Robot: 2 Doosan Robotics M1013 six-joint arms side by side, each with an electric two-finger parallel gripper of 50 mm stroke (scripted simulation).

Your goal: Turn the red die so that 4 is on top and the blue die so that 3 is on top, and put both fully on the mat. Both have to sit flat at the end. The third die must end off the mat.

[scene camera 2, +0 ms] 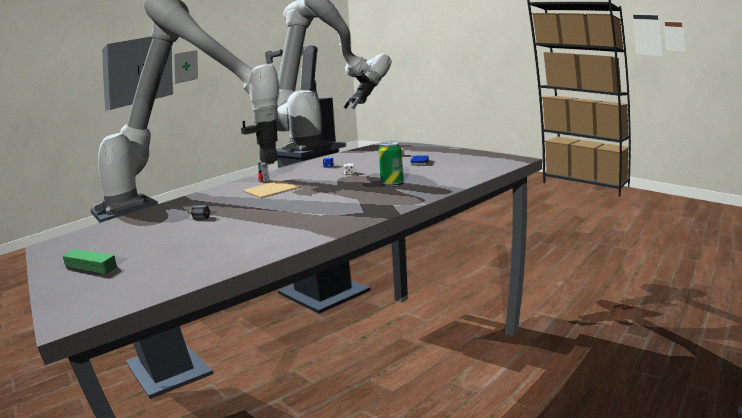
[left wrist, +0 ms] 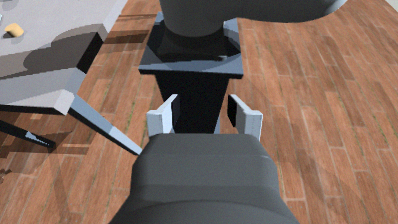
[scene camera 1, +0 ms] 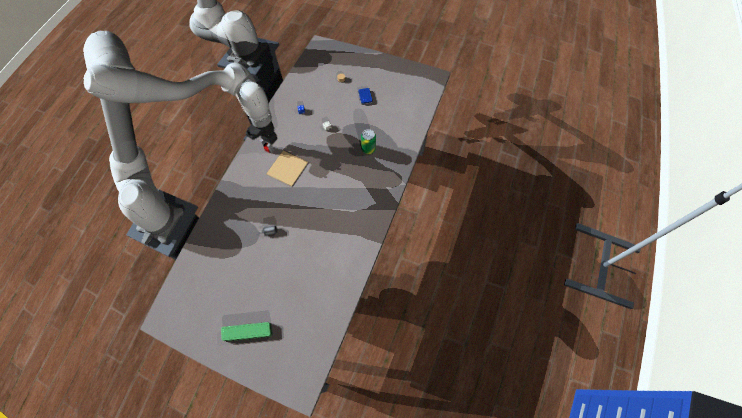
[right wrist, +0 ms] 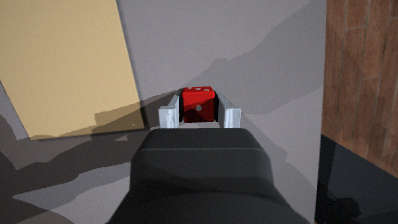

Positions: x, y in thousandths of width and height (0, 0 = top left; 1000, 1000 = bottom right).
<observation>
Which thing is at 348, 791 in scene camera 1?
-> A green block.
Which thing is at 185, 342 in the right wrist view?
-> A tan mat.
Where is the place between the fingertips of my right gripper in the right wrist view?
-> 499, 449
</observation>
